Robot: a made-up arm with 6 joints.
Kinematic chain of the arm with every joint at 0, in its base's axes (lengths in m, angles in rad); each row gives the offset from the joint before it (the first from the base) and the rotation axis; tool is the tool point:
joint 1: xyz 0 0 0.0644 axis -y
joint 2: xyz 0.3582 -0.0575 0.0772 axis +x
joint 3: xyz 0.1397 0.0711 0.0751 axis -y
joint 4: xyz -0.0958 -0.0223 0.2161 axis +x
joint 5: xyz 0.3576 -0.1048 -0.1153 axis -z
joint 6: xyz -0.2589 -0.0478 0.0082 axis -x
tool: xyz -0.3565 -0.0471 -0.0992
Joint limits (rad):
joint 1: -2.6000..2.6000
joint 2: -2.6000..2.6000
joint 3: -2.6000..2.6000
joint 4: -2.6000..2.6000
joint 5: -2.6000..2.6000
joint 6: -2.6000..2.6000
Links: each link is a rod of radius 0.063 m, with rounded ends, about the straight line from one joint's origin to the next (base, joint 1, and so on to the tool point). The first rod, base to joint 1, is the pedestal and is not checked.
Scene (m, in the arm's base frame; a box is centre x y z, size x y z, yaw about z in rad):
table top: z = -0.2
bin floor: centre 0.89 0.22 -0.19 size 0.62 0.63 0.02 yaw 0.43
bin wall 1: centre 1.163 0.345 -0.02 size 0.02 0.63 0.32 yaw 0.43
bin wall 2: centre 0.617 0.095 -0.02 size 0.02 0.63 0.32 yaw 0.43
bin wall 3: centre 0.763 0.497 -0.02 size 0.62 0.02 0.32 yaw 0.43
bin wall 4: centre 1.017 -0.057 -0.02 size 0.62 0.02 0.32 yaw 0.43
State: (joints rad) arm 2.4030 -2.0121 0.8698 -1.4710 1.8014 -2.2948
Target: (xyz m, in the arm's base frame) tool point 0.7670 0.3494 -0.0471
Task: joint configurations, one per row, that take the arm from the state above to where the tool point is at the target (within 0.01 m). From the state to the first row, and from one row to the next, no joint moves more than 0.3 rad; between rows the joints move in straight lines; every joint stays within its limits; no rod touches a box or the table.
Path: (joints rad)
1: 2.2832 -2.0289 0.6727 -1.5125 1.5296 -2.3459
2: 2.1633 -2.0456 0.4757 -1.5540 1.2578 -2.3969
3: 2.0435 -2.0624 0.2786 -1.5956 0.9861 -2.4480
4: 1.9237 -2.0791 0.0815 -1.6371 0.7143 -2.4990
5: 1.7794 -2.1625 -0.0062 -1.6673 0.4278 -2.4980
6: 1.6352 -2.2458 -0.0940 -1.6975 0.1414 -2.4969
7: 1.4909 -2.3292 -0.1818 -1.7277 -0.1451 -2.4959
8: 1.3466 -2.4125 -0.2696 -1.7579 -0.4316 -2.4948
9: 1.2024 -2.4959 -0.3574 -1.7881 -0.7180 -2.4938
10: 1.0201 -2.4968 -0.2749 -1.7935 -0.7507 -2.4941
11: 0.8379 -2.4977 -0.1925 -1.7990 -0.7835 -2.4944

